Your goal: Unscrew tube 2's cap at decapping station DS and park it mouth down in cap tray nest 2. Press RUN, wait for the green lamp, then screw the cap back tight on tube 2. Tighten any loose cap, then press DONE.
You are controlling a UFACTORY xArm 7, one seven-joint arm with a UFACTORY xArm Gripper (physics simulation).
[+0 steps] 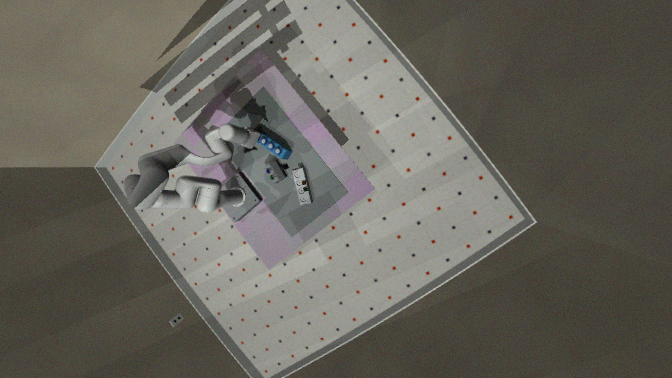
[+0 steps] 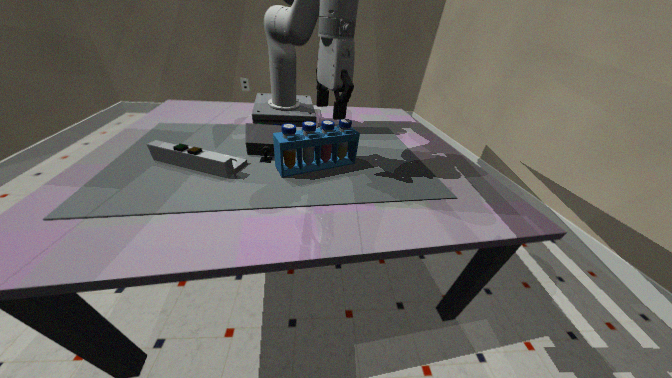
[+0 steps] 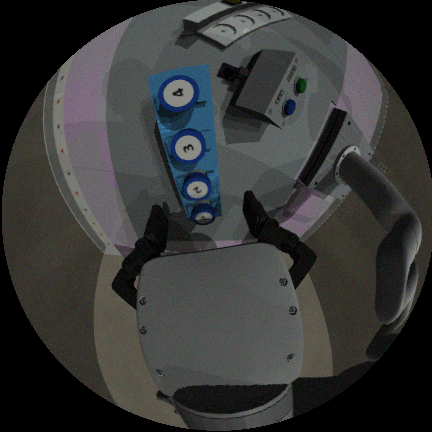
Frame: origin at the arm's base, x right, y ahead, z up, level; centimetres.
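Seen in the pictures: gripper, fingertip midpoint: (image 1: 259, 140) (image 2: 330, 112) (image 3: 202, 206); arm's base at its link origin: (image 1: 237, 196) (image 2: 284, 104) (image 3: 346, 163).
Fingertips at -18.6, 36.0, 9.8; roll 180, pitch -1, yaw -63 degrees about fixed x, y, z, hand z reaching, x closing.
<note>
Pixels of each thing's top centre, then the offset from my fingertips to it, as dx, dy, dz. "pt": a spot on its surface instead. Level surfaces: height alone.
- blue rack at its top centre: (image 3: 192, 163) (image 2: 318, 130) (image 1: 268, 144) +2.6, +1.9, -4.2
- Tube 2's cap at its top centre: (image 3: 196, 189) (image 2: 328, 122) +0.3, +0.7, -2.4
- cap 1 at its top centre: (image 3: 203, 217) (image 2: 345, 120) -4.3, -1.7, -2.4
- cap 3 at its top centre: (image 3: 187, 147) (image 2: 309, 123) +4.9, +3.1, -2.2
- cap 4 at its top centre: (image 3: 177, 92) (image 2: 288, 126) +9.5, +5.5, -2.4
- grey station box at its top centre: (image 3: 291, 86) (image 2: 268, 122) (image 1: 271, 172) +17.4, -5.5, -6.1
- empty black clamp at a spot on its surface: (image 3: 231, 71) pt +16.8, +0.9, -13.0
- green button at its top centre: (image 3: 304, 84) +19.7, -7.6, -7.0
- blue button at its top centre: (image 3: 292, 107) +15.2, -7.8, -7.0
- white tray at its top centre: (image 2: 196, 143) (image 1: 300, 187) +33.1, +4.9, -9.2
- small green piece at a spot on its surface: (image 2: 180, 147) pt +35.4, +7.7, -9.3
- brown piece at a spot on its surface: (image 2: 194, 150) pt +31.6, +8.7, -9.2
- grey mat at its surface level: dz -14.5
The blue rack (image 1: 285, 154) (image 2: 279, 159) (image 3: 209, 122) holds upright tubes with blue-rimmed white caps. Tube 2's cap (image 2: 328, 126) (image 3: 197, 189) is on its tube, between cap 1 (image 2: 345, 123) (image 3: 203, 215) and cap 3 (image 2: 309, 126) (image 3: 188, 147); cap 4 (image 2: 289, 129) (image 3: 178, 93) is at the far end. My gripper (image 2: 331, 109) (image 3: 202, 206) is open and empty, above and behind the tube 1 end. The grey station box (image 1: 275, 170) (image 2: 261, 137) (image 3: 265, 82) has an empty black clamp (image 3: 231, 71), a green button (image 3: 300, 85) and a blue button (image 3: 290, 107). Cap tightness cannot be told.
A white tray (image 1: 301, 197) (image 2: 192, 160) (image 3: 216, 37) with ring-marked nests stands beyond the station box, with a small green piece (image 2: 180, 147) and a brown piece (image 2: 194, 150) on its upper edge. The arm's base plate (image 2: 260, 110) is behind the box. A grey mat (image 2: 150, 200) lies under rack and tray.
</note>
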